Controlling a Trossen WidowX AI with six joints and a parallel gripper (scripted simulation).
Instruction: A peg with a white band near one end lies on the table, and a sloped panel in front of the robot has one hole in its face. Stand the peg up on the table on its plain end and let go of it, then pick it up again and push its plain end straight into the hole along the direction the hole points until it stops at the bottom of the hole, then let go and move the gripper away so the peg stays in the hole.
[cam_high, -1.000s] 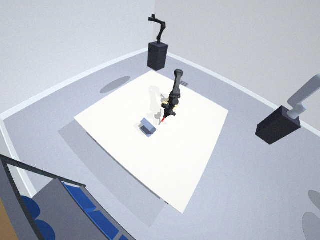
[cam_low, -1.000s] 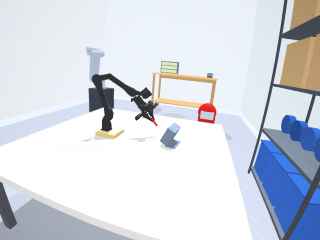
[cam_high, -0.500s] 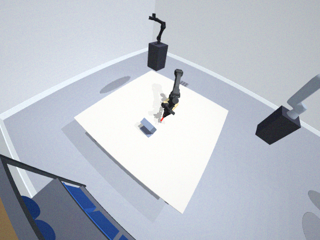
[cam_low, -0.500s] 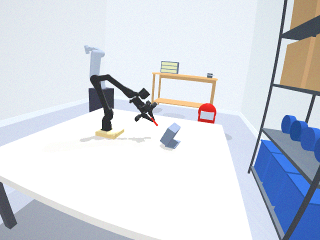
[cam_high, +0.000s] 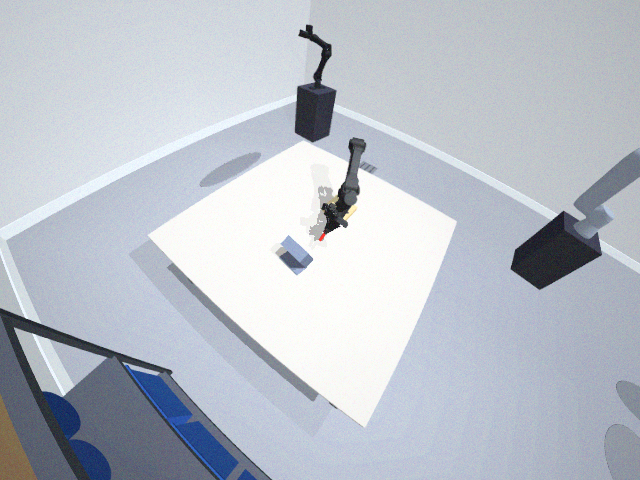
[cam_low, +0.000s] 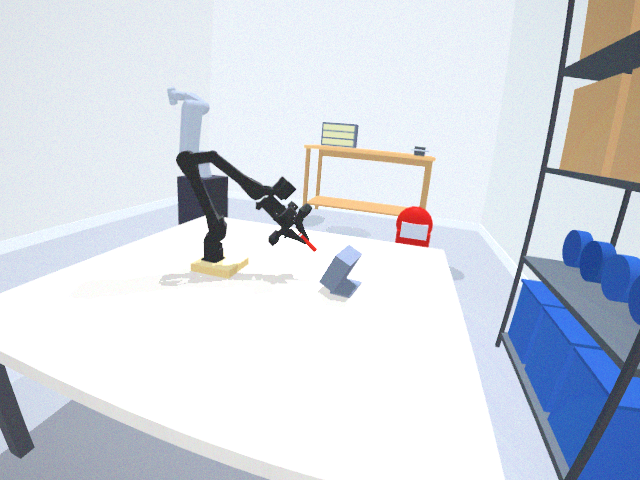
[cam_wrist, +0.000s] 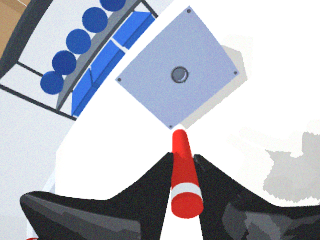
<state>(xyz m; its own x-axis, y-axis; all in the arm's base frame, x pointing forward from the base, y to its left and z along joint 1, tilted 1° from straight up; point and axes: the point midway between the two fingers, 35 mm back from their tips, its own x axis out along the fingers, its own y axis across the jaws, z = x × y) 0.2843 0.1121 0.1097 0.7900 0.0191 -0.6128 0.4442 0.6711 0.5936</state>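
Now: gripper tip 140 mm short of the sloped panel, 40 mm to the left of it and 50 mm above it. From my gripper tip the other things lie so: red peg: 10 mm behind, 10 mm above.
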